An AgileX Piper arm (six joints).
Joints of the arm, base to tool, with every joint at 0 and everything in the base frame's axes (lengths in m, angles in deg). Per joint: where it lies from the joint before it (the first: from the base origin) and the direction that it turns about. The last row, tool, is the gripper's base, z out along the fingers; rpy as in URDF.
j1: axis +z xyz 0 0 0.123
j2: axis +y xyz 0 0 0
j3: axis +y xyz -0.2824 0 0.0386
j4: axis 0.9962 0 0.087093 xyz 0.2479 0 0.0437
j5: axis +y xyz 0 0 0
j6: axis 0.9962 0 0.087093 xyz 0.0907 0 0.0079
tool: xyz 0 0 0 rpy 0 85 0
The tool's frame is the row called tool.
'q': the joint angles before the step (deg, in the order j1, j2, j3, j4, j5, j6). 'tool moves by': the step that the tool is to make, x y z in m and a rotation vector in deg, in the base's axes. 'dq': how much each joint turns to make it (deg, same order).
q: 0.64 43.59 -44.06 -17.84 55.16 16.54
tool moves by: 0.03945 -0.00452 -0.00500 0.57 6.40 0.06
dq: -2.84 10.53 -4.24 2.57 -0.71 -3.41
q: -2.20 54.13 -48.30 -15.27 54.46 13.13
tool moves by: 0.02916 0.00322 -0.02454 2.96 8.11 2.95
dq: -0.59 8.56 -0.77 5.00 -0.40 -4.61
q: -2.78 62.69 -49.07 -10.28 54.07 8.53
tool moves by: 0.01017 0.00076 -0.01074 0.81 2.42 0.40
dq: 0.00 3.11 0.00 0.90 -0.74 -0.49
